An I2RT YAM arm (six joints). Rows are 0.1 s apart.
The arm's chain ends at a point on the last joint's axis. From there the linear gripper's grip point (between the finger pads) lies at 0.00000 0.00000 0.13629 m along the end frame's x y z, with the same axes.
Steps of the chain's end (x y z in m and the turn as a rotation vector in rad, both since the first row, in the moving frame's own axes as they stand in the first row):
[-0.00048, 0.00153, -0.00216, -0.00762, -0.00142, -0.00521]
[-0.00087, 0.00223, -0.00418, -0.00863, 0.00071, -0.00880]
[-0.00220, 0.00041, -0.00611, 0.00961, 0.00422, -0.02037]
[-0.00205, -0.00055, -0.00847, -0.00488, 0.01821, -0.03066]
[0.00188, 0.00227, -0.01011, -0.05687, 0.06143, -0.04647]
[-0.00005, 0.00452, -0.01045, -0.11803, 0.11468, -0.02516]
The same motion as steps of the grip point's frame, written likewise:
[-0.00067, 0.00257, -0.00216, -0.00762, -0.00142, -0.00521]
[-0.00077, 0.00341, -0.00419, -0.00863, 0.00071, -0.00880]
[-0.00164, -0.00091, -0.00612, 0.00961, 0.00422, -0.02037]
[0.00044, 0.00008, -0.00849, -0.00488, 0.01821, -0.03066]
[0.01042, 0.00981, -0.01059, -0.05687, 0.06143, -0.04647]
[0.01571, 0.02034, -0.01229, -0.11803, 0.11468, -0.02516]

